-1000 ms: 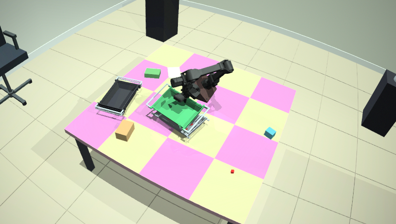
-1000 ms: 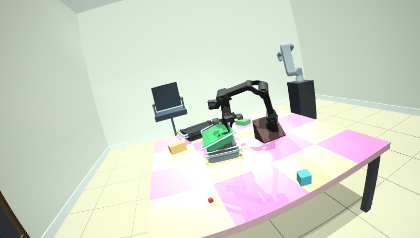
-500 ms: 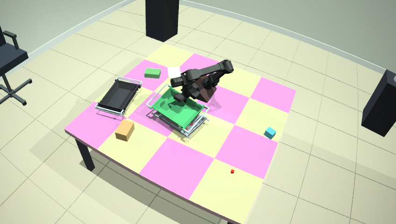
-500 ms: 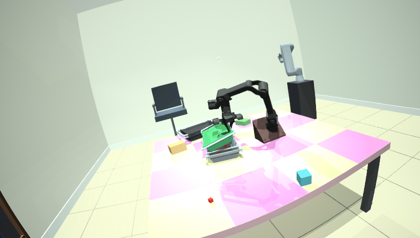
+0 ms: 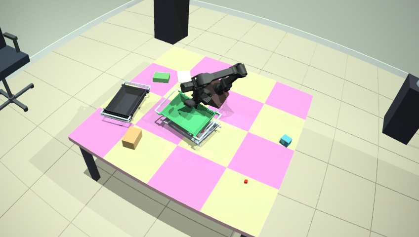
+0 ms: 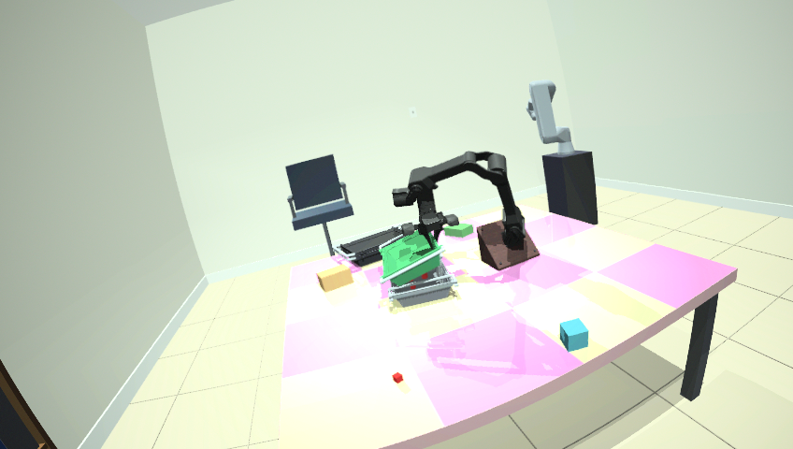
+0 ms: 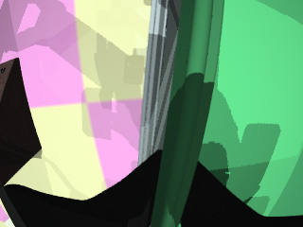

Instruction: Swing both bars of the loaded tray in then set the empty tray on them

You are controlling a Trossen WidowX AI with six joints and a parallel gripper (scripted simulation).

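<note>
Right now my gripper tip is 90 mm short of the green tray, 10 mm to the left of it and 10 mm below it. From my gripper tip the other things lie so: orange block: 370 mm ahead, 210 mm to the right, 90 mm below; green block: 470 mm to the right, 220 mm behind, 100 mm below; white card: 350 mm to the right, 350 mm behind, 120 mm below.
</note>
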